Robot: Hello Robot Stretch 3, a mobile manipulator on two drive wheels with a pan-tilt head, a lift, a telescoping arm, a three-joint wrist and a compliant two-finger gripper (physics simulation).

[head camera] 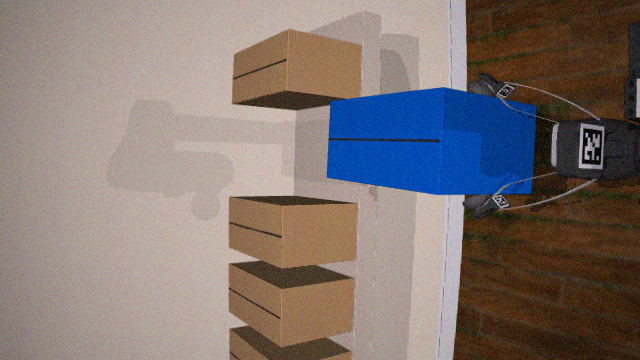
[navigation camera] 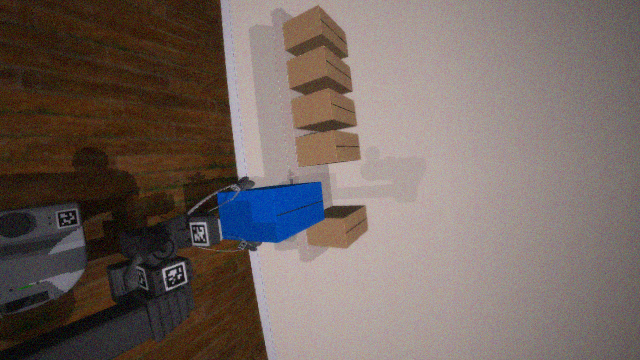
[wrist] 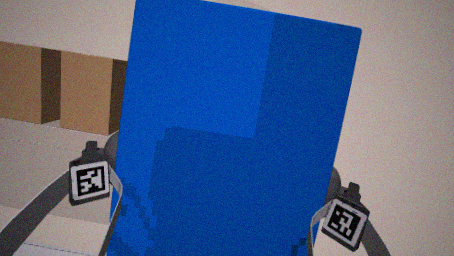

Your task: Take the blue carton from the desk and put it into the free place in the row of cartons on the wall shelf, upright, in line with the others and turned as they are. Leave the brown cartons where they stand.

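Places are measured from the robot's base along level axes (x right, y ahead, z up), in millimetres.
Pixels of known places: gripper, fingertip midpoint: [wrist: 223, 165]; robot's base at its link origin: [navigation camera: 13, 223].
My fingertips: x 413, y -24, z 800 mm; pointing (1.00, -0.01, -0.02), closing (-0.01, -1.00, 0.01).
Ahead of a thing's pixels: the offset from my fingertips to its top centre. Level surfaces: height alone.
My gripper [head camera: 474, 145] [navigation camera: 249, 215] [wrist: 223, 165] is shut on the blue carton {dx +77, dy -1, dz +102 mm} [head camera: 387, 120] [navigation camera: 297, 210] [wrist: 210, 90], one finger on each side near its lower part. The black stripe shows on its top. It is held in front of the wall shelf [head camera: 371, 55] [wrist: 50, 140], before the gap between a single brown carton {dx +491, dy -153, dz +65 mm} [head camera: 325, 67] [navigation camera: 337, 232] and the nearest brown carton {dx +483, dy +181, dz +65 mm} [head camera: 320, 232] [navigation camera: 316, 150] of the other group. In the navigation camera it partly covers the single carton. Its exact height over the shelf and its distance to it cannot be told.
Further brown cartons {dx +479, dy +339, dz +65 mm} [head camera: 317, 310] [navigation camera: 312, 110] stand along the shelf beyond the gap. In the wrist view, two brown cartons [wrist: 86, 92] {dx +476, dy +504, dz +65 mm} [wrist: 20, 82] show at the left. The wall [head camera: 100, 280] [navigation camera: 500, 150] is behind. Dark shadows lie on the wall and the wooden floor {dz -800 mm} [head camera: 540, 280] [navigation camera: 115, 90].
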